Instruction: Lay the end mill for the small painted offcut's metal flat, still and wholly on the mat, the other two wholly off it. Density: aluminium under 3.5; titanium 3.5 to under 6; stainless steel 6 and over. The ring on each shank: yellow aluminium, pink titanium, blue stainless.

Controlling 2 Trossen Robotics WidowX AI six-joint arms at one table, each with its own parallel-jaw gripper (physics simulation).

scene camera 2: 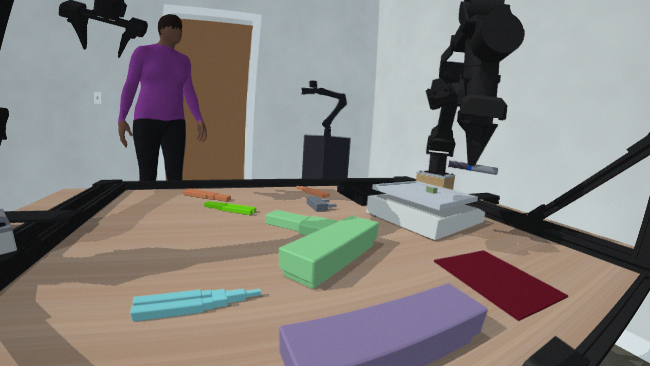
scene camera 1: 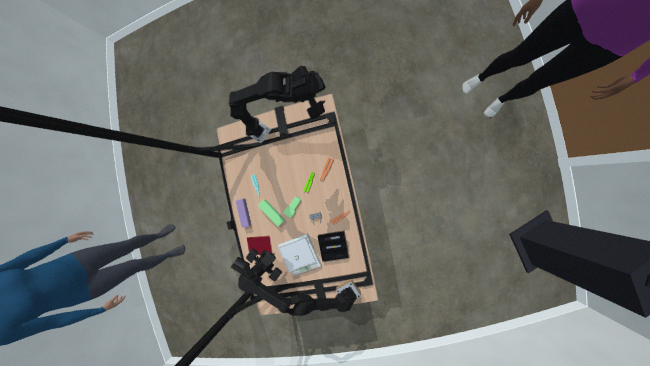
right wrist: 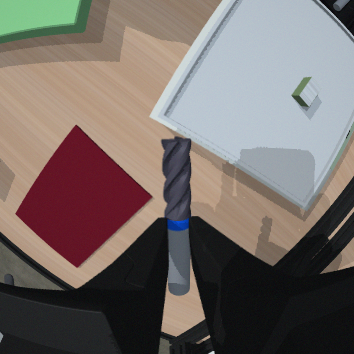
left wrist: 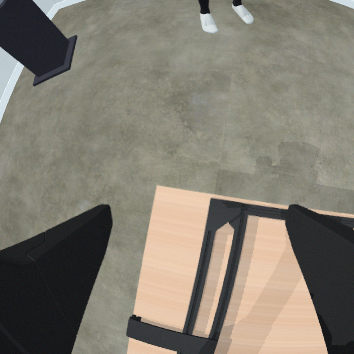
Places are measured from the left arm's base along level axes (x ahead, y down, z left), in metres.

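Pixels of known places: left gripper, fingertip midpoint: (scene camera 2: 102, 53) (scene camera 1: 320, 92) (left wrist: 201, 215); right gripper, fingertip midpoint: (scene camera 2: 471, 165) (right wrist: 177, 225); left arm's base, origin of the base link: (scene camera 1: 257, 130); right arm's base, origin of the base link: (scene camera 2: 436, 173) (scene camera 1: 348, 293).
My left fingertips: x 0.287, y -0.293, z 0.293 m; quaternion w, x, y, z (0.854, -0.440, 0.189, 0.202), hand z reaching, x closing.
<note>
For each thing: its top centre in the pictures, then the offset to it from my left fingertips. "*": a spot on its surface instead. Level surfaces: height alone.
- blue-ringed end mill, middle of its top: (right wrist: 178, 237) (scene camera 2: 473, 163) dx +0.213, dy +0.209, dz -0.796 m
- dark red mat, its level: dy +0.347 m
- small offcut, middle of its top: (right wrist: 310, 91) (scene camera 2: 432, 186) dx +0.317, dy +0.276, dz -0.725 m
- white scale, surface spot: (right wrist: 240, 75) (scene camera 1: 289, 250) * dx +0.263, dy +0.288, dz -0.719 m
- black rack, middle of its top: (scene camera 2: 373, 187) (scene camera 1: 333, 247) dx +0.445, dy +0.321, dz -0.563 m
- green block, middle of its top: (right wrist: 8, 12) (scene camera 2: 336, 233) (scene camera 1: 270, 213) dx +0.051, dy +0.311, dz -0.627 m
- purple block, middle of its top: (scene camera 2: 396, 320) (scene camera 1: 242, 213) dx -0.089, dy +0.311, dz -0.740 m
- smaller green piece, middle of its top: (scene camera 2: 299, 218) (scene camera 1: 292, 206) dx +0.129, dy +0.332, dz -0.524 m
- cyan tool, middle of its top: (scene camera 2: 198, 296) (scene camera 1: 255, 185) dx -0.123, dy +0.340, dz -0.561 m
- grey piece, middle of its top: (scene camera 2: 322, 199) (scene camera 1: 315, 218) dx +0.273, dy +0.332, dz -0.496 m
My right gripper (scene camera 2: 472, 165) (right wrist: 177, 225) is shut on the blue-ringed end mill (scene camera 2: 487, 170) (right wrist: 177, 185), gripping near its ring, high above the table. The dark red mat (scene camera 1: 259, 242) (scene camera 2: 500, 285) (right wrist: 80, 200) lies below, left of the mill in the right wrist view. The small offcut (scene camera 2: 431, 189) (right wrist: 298, 93), with a painted green side, sits on the white scale (scene camera 1: 290, 250) (scene camera 2: 425, 223) (right wrist: 240, 75); its reading is illegible. Two other mills (scene camera 1: 332, 238) (scene camera 1: 332, 246) lie in the black rack (scene camera 1: 340, 255); their ring colours are unclear. My left gripper (scene camera 2: 102, 52) (left wrist: 201, 215) is open and empty.
A green block (scene camera 1: 271, 213) (scene camera 2: 325, 250) and a purple block (scene camera 1: 243, 213) (scene camera 2: 380, 325) lie beyond the mat. A smaller green piece (scene camera 1: 292, 207), a cyan tool (scene camera 1: 255, 185) (scene camera 2: 172, 304), orange and lime tools and a grey piece (scene camera 1: 315, 216) (scene camera 2: 316, 203) lie farther off. Black rails edge the table.
</note>
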